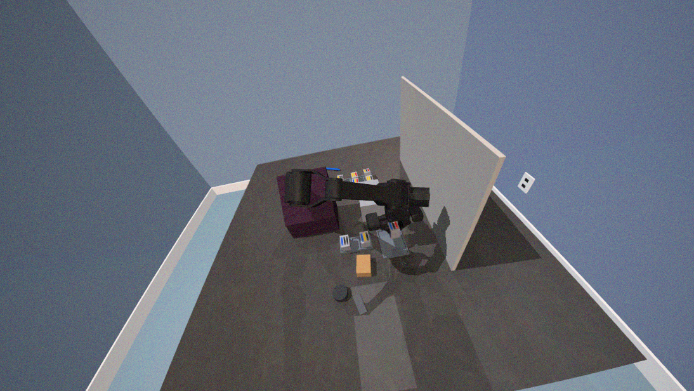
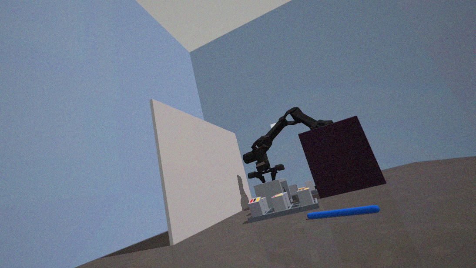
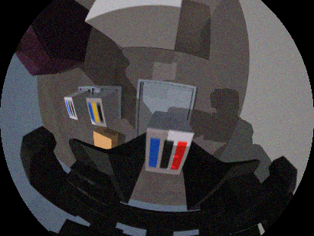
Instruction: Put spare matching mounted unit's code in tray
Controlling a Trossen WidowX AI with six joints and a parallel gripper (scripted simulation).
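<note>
Right now the grey tray is 7 cm below my gripper tip and 1 cm behind it. The rest, counted from my gripper tip: orange block 13 cm behind, 8 cm to the right, 5 cm below; mounted unit 22 cm to the left, 5 cm behind, 2 cm below; grey spare block 2 cm above.
</note>
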